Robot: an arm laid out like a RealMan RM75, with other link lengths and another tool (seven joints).
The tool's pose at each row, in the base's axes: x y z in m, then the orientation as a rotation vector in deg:
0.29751 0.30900 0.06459 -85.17 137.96 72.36
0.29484 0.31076 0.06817 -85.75 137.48 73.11
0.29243 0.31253 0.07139 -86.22 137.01 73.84
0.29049 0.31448 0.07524 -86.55 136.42 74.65
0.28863 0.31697 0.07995 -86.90 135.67 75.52
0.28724 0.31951 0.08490 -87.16 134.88 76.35
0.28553 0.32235 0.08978 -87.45 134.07 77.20
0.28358 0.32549 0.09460 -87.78 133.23 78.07
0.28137 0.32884 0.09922 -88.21 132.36 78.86
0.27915 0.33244 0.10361 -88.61 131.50 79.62
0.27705 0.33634 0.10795 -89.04 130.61 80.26
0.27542 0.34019 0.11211 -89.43 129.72 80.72
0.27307 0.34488 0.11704 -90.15 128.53 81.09
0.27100 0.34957 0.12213 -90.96 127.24 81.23
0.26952 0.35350 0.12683 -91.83 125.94 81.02
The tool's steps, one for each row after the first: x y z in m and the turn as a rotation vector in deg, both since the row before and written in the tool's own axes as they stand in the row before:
-0.00136 0.00459 -0.00028 -0.61 0.08 -0.34
-0.00138 0.00417 -0.00009 -0.57 0.02 -0.30
-0.00205 0.00423 -0.00052 -0.58 -0.14 -0.32
-0.00289 0.00480 -0.00070 -0.62 -0.21 -0.41
-0.00331 0.00459 -0.00094 -0.57 -0.29 -0.42
-0.00337 0.00481 -0.00051 -0.59 -0.28 -0.43
-0.00348 0.00498 -0.00010 -0.62 -0.26 -0.45
-0.00344 0.00505 0.00034 -0.59 -0.21 -0.51
-0.00355 0.00490 0.00071 -0.57 -0.22 -0.50
-0.00384 0.00477 0.00096 -0.49 -0.21 -0.55
-0.00399 0.00425 0.00089 -0.36 -0.23 -0.58
-0.00467 0.00531 0.00137 -0.37 -0.17 -0.87
-0.00496 0.00511 0.00121 -0.24 -0.15 -1.01
-0.00457 0.00428 0.00068 -0.02 -0.11 -1.11

